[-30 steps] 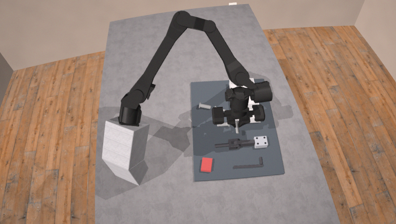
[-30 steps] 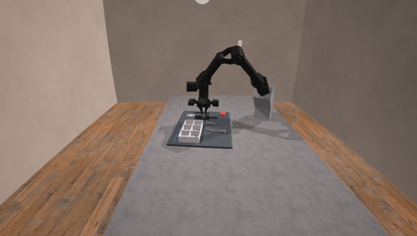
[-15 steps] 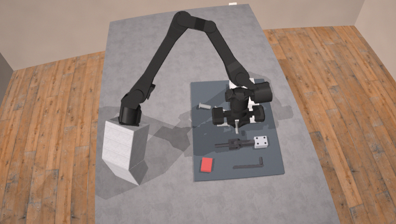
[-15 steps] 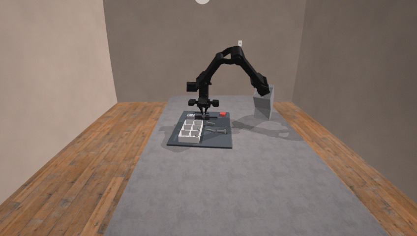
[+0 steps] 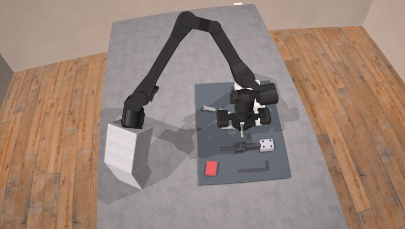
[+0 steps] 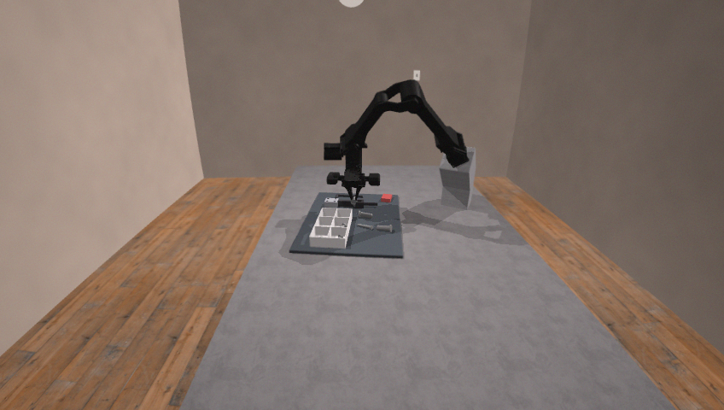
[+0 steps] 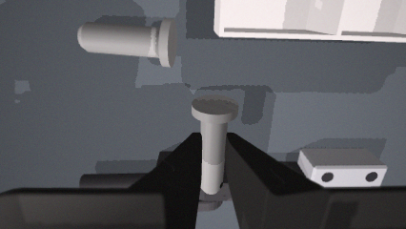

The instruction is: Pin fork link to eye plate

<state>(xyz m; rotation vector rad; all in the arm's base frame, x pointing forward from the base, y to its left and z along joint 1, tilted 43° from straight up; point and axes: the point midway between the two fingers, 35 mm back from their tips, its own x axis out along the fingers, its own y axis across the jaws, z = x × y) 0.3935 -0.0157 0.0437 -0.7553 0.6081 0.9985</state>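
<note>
Now: hand 7 cm above the eye plate, 5 cm to the left of it and 1 cm short of it. Also, from my hand: dark L-shaped key: 14 cm to the right, 8 cm below, 4 cm ahead; then white parts box: 14 cm to the left, 7 cm below, 7 cm ahead; then red block: 14 cm behind, 12 cm to the right, 7 cm below.
</note>
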